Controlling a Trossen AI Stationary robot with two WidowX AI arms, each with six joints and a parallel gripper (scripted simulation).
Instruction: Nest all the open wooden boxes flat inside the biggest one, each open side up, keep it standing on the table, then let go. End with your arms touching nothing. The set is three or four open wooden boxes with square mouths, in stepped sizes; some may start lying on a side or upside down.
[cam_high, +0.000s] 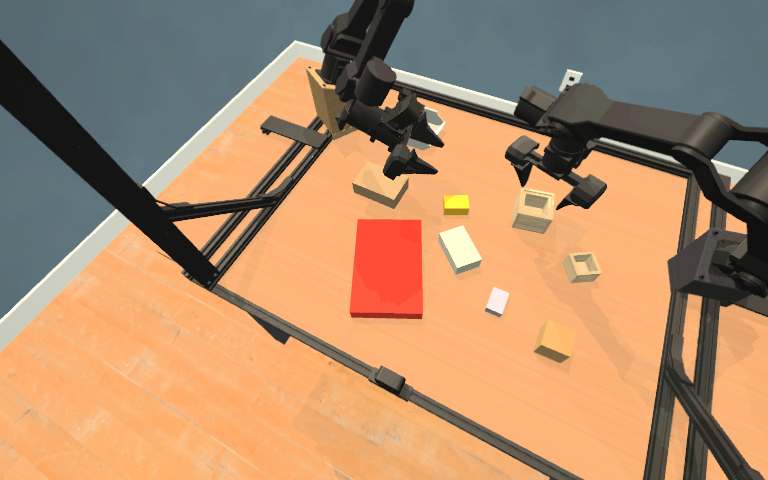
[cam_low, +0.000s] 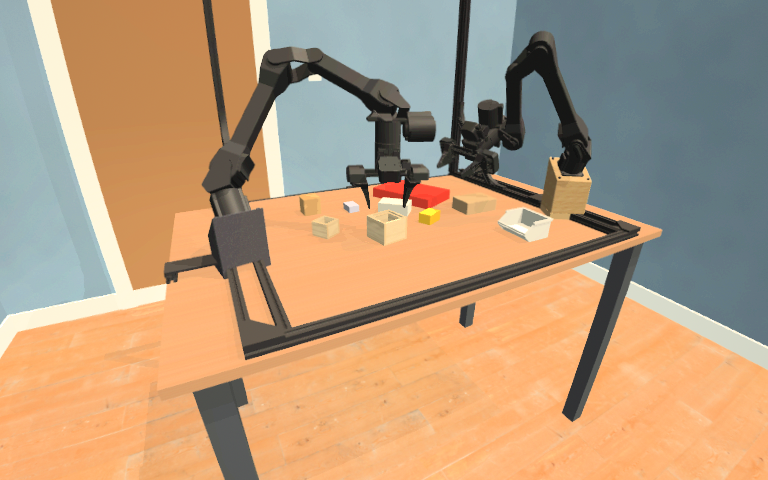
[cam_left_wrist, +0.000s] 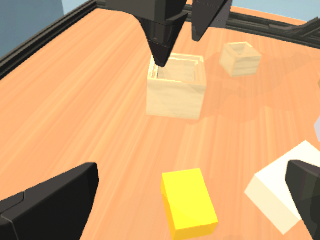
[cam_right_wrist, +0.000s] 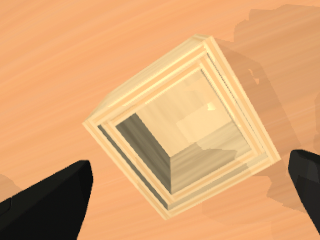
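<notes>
The smallest wooden box lies 140 mm to the right of my right hand, 100 mm below it and 70 mm behind it. Round my right hand: yellow block (150 mm to the left, 100 mm below, 60 mm behind); biggest wooden box (100 mm below); middle-sized wooden box (90 mm below).
</notes>
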